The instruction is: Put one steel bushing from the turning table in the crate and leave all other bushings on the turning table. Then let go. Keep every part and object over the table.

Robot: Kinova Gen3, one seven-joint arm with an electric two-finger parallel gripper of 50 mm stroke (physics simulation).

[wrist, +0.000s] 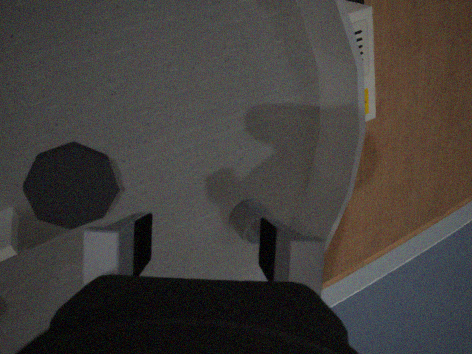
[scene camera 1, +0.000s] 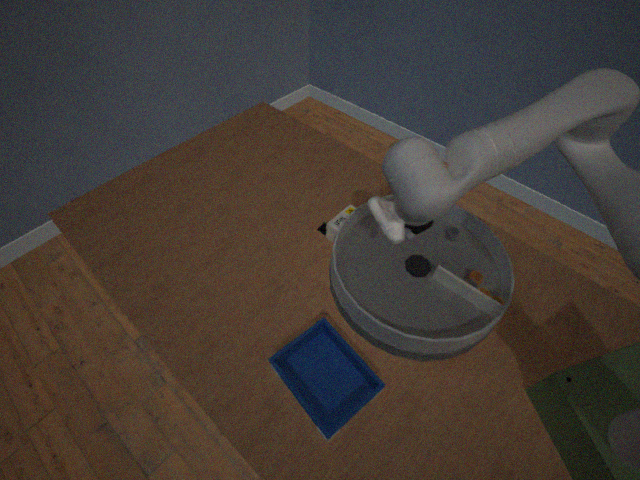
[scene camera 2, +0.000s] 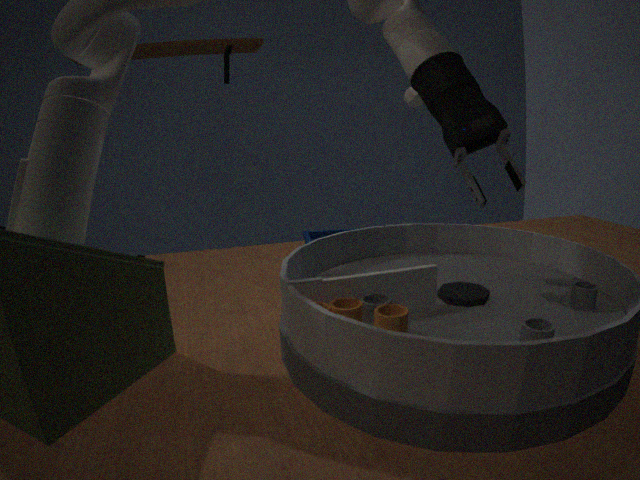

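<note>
The grey walled turning table holds steel and orange bushings. In scene camera 2, one steel bushing stands at the right, another steel bushing near the front wall, and a third steel bushing beside the orange bushings. In the wrist view a steel bushing lies beyond the right finger, partly hidden by it. My gripper is open and empty, above the turning table and higher than its wall. The blue crate is empty inside.
A pale divider runs from near the dark hub to the wall. A white box with a yellow label stands against the turning table. A dark green box stands nearby.
</note>
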